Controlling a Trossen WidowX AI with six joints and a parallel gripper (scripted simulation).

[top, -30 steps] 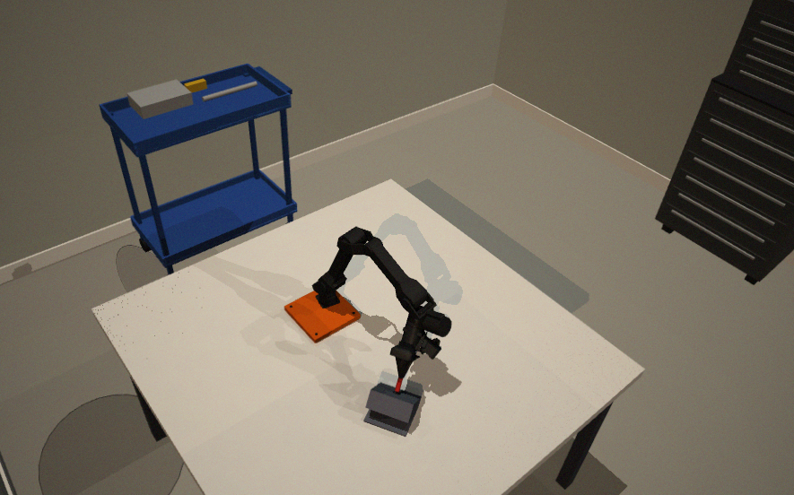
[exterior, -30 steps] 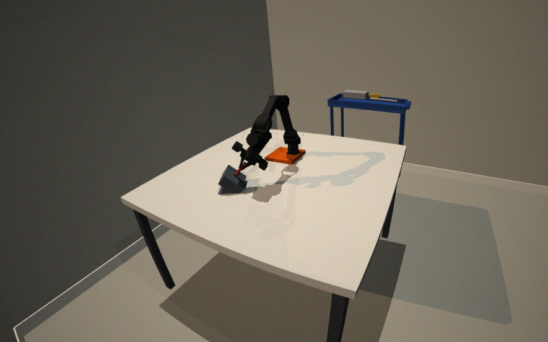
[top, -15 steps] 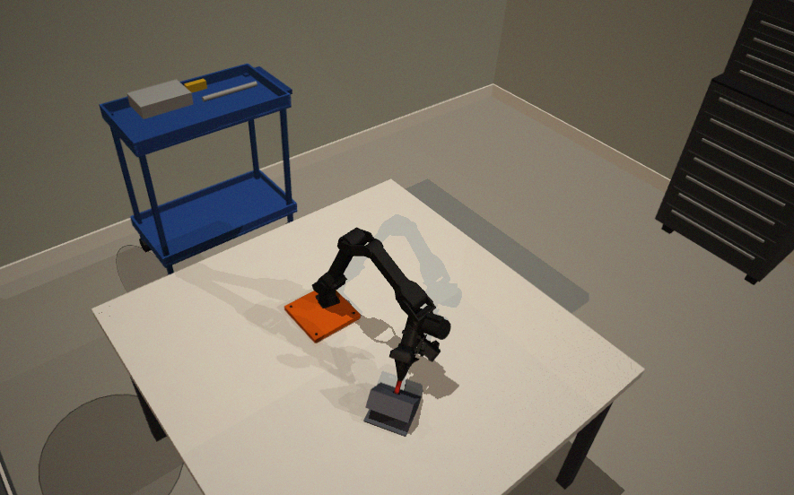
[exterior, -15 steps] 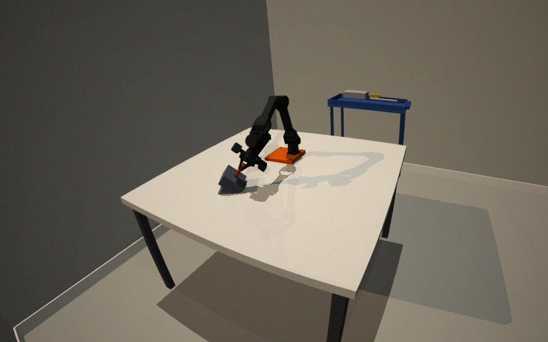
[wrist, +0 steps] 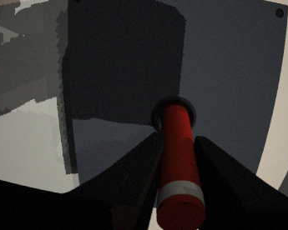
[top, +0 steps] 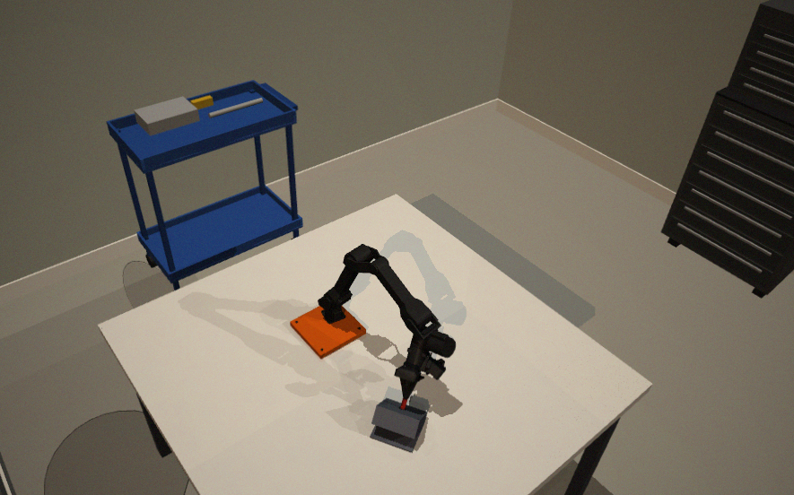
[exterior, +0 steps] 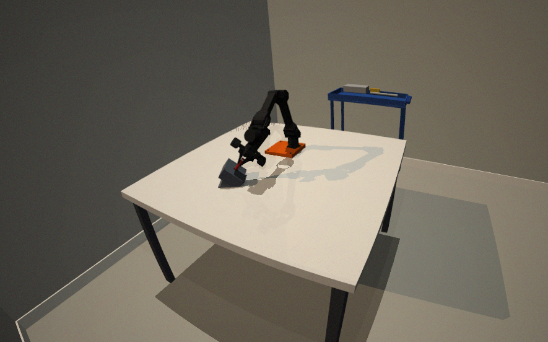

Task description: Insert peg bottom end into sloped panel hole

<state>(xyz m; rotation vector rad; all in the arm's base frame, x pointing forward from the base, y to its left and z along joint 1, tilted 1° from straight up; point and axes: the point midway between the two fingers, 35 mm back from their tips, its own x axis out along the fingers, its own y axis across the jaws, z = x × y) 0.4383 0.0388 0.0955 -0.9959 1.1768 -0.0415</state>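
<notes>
The dark grey sloped panel is 20 mm ahead of my gripper tip, 30 mm to the right of it and 40 mm below it.
</notes>
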